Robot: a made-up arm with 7 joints.
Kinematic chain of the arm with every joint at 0, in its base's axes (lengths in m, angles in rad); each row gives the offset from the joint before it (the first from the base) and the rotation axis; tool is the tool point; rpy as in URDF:
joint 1: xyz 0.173 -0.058 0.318 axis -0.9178 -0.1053 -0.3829
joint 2: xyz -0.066 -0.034 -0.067 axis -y
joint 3: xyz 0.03 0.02 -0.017 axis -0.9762 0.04 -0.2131
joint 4: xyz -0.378 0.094 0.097 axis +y
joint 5: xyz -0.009 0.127 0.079 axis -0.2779 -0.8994 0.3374
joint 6: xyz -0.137 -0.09 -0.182 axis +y
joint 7: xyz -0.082 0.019 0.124 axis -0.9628 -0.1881 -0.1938
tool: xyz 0.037 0 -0.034 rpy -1.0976 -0.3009 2.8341
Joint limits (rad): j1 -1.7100..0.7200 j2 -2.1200..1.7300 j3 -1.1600..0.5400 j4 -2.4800..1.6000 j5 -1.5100..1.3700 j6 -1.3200..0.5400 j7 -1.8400..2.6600
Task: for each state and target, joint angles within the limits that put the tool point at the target. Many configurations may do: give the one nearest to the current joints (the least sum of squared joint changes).
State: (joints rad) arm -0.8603 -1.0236 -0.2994 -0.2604 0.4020 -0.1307 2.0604
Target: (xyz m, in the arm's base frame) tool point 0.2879 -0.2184 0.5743
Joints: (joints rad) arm -0.7322 -1.7956 -0.2073 -0.3584 1.0193 0.1517 1.9048
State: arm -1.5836 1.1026 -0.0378 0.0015 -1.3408 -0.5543 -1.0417
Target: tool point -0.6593 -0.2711 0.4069
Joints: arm -1.7100 0.6298 0.0330 -0.3321 -1.4660 -1.2174 -1.3345
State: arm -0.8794 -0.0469 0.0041 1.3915 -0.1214 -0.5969 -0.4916
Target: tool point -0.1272 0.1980 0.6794
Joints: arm -0.3060 -0.3442 0.4328 1.4729 -0.4367 -0.6846 -0.5639
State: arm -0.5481 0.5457 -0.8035 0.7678 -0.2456 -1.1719 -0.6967
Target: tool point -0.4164 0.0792 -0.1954
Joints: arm -0.6510 1.1336 -0.7263 0.4673 -0.3082 -1.3200 -0.7821
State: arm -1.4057 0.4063 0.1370 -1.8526 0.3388 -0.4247 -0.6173
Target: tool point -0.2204 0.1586 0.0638
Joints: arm -0.6618 0.2737 0.5400 -1.4083 -0.0384 -0.4763 -0.6003
